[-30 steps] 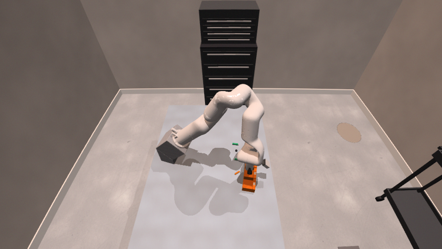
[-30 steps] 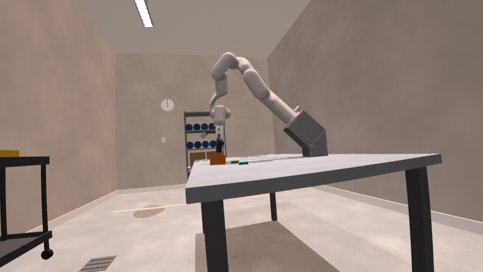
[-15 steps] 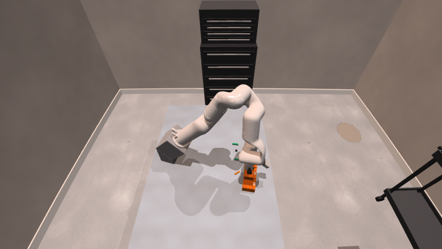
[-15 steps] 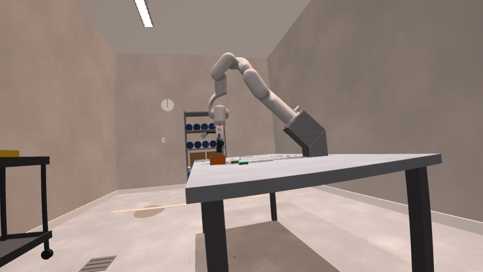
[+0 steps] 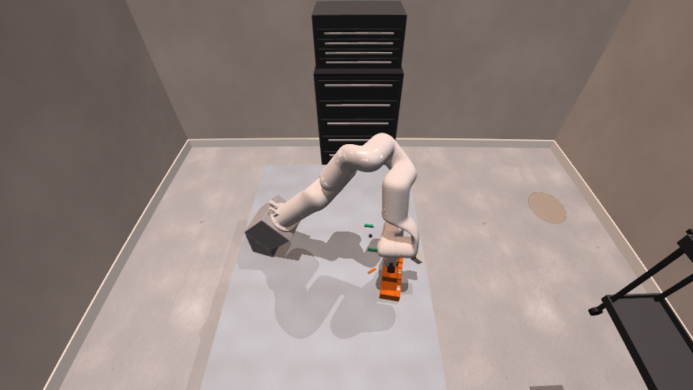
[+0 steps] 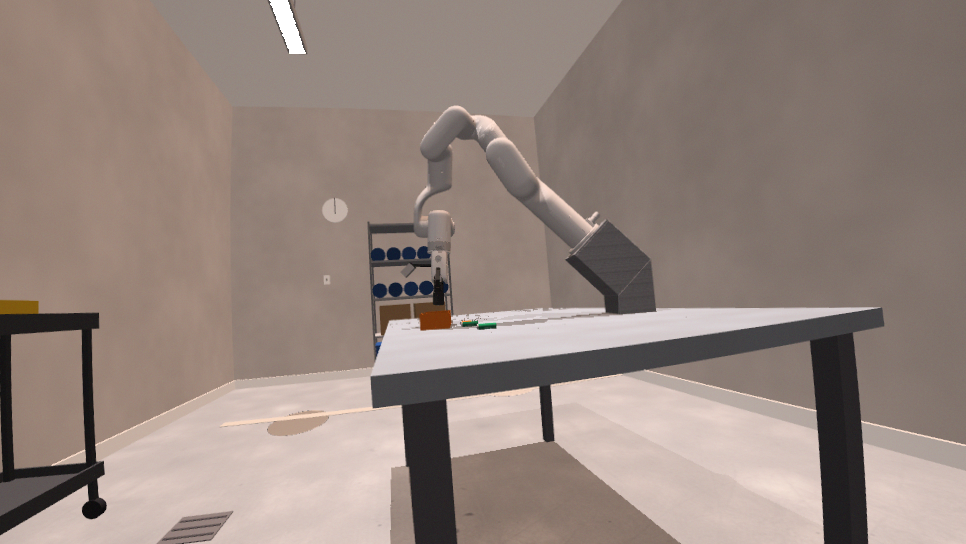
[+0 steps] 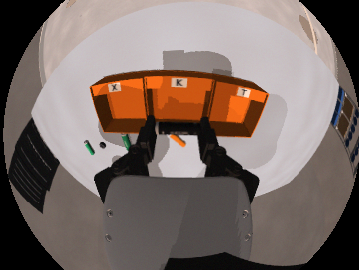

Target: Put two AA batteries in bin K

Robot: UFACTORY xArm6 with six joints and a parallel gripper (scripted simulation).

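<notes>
The orange bin row is 60 mm below my hand and 10 mm ahead of it. From my hand the other things lie so: dark AA battery: 10 mm below; then small orange piece: 80 mm below, 80 mm behind.
</notes>
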